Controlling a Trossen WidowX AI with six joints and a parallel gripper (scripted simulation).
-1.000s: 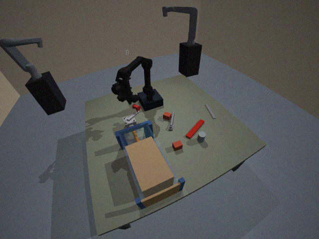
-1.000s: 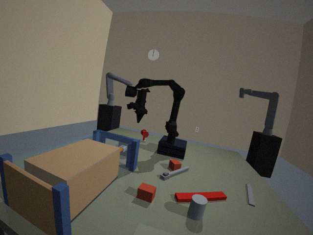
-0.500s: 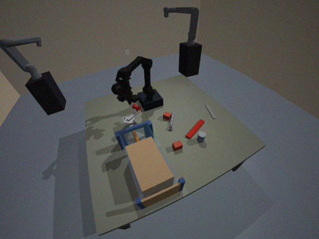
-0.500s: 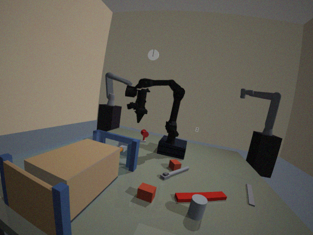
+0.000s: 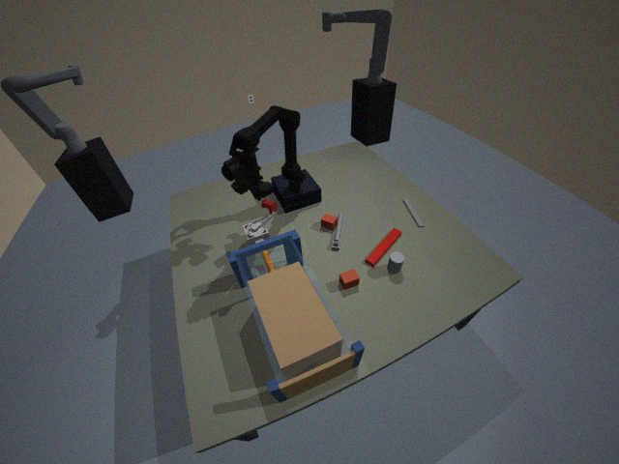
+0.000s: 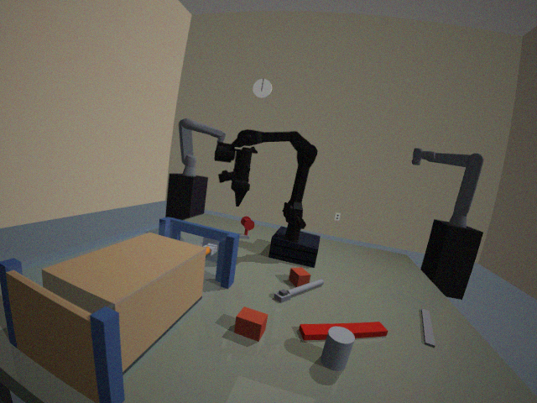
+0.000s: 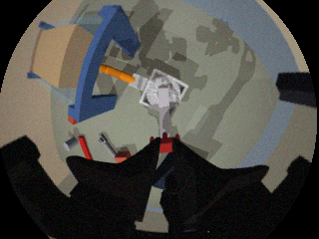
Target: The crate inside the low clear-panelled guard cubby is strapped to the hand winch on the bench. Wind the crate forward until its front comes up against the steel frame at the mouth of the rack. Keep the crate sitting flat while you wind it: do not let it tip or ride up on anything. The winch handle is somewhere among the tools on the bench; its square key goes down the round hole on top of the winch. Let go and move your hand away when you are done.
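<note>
The red knob is 20 mm behind my gripper tip, 40 mm to the left of it and 80 mm below it. Also, from my gripper tip: hand winch (10 mm ahead, 50 mm to the right, 180 mm below); then winch handle (10 mm to the left, 110 mm below); then red bar (280 mm ahead, 430 mm to the left, 200 mm below).
</note>
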